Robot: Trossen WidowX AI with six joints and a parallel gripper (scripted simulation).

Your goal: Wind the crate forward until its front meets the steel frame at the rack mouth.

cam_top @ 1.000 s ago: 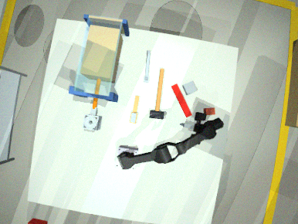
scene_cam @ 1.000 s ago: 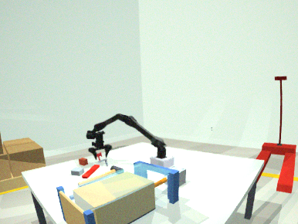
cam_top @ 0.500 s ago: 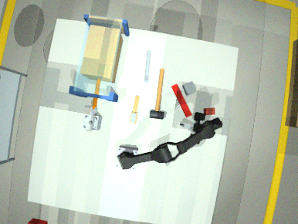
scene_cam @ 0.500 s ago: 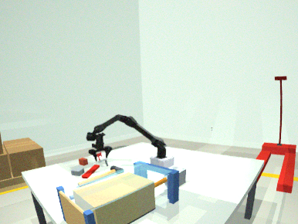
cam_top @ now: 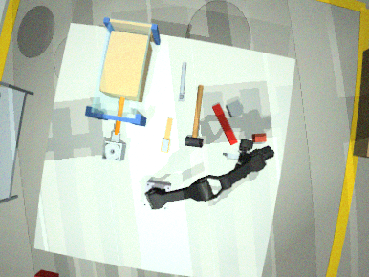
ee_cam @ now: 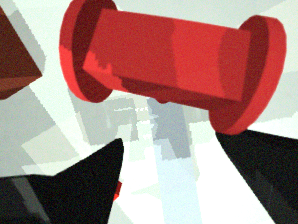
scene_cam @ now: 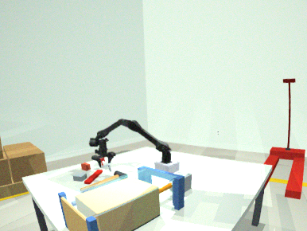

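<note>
The winch handle lies 2 cm above my gripper tip. The rest, counted from my gripper tip: grey block 24 cm ahead, 8 cm to the left; red bar 15 cm ahead, 11 cm to the left, 1 cm below; red grip 5 cm to the right, 3 cm above.
</note>
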